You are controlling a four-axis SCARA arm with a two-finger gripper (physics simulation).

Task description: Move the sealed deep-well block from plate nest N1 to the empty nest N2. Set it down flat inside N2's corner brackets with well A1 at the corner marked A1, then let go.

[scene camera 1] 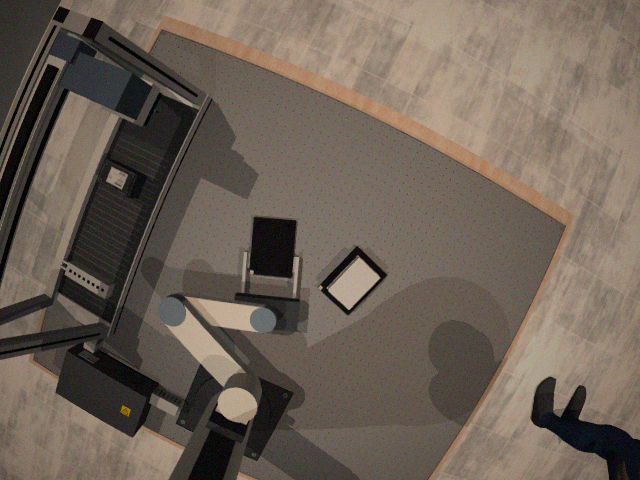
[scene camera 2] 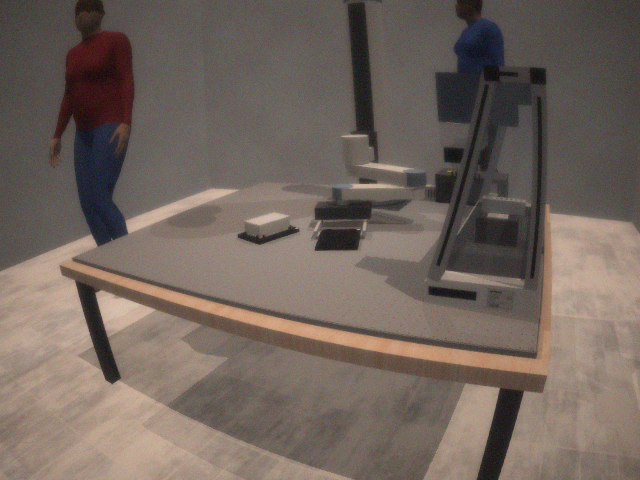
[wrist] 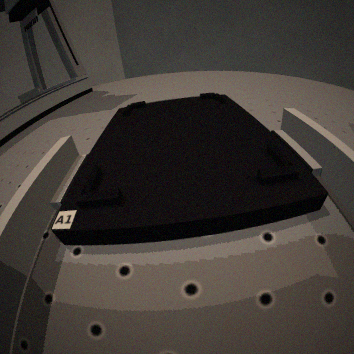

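Where they show: gripper, fingertip midpoint: [scene camera 1: 271, 254] [scene camera 2: 339, 234] [wrist: 179, 129]; arm's base, link origin: [scene camera 2: 375, 202].
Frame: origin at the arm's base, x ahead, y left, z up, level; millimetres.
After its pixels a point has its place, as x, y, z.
The white sealed block [scene camera 1: 354, 283] @(547, -153, 66) [scene camera 2: 267, 224] @(587, -123, 61) sits in the black nest N1 [scene camera 1: 343, 267] [scene camera 2: 262, 240], turned at an angle to the other nest. The black nest N2 [scene camera 1: 273, 232] @(574, 109, 25) [scene camera 2: 337, 243] @(586, 114, 25) [wrist: 190, 205] @(464, 69, 25) holds no block. Its corner brackets show in the wrist view, and its A1 label [wrist: 64, 219] @(444, 117, 25) is at the near left corner. My gripper [scene camera 1: 271, 254] @(517, 87, 29) [scene camera 2: 338, 235] @(517, 87, 29) [wrist: 179, 129] @(517, 87, 29) is down at N2, one finger along each long side, with the pads against the nest plate's edges. It is shut on the empty nest, not on the block.
A conveyor with a grey frame [scene camera 1: 178, 160] @(644, 451, 45) [scene camera 2: 539, 180] @(851, 690, 296) stands on the table, with a small black box [scene camera 1: 119, 177] @(535, 568, 133) on its belt. A dark control box [scene camera 1: 103, 395] @(-111, 385, 127) is beside the arm's base. Two people stand beyond the table in scene camera 2.
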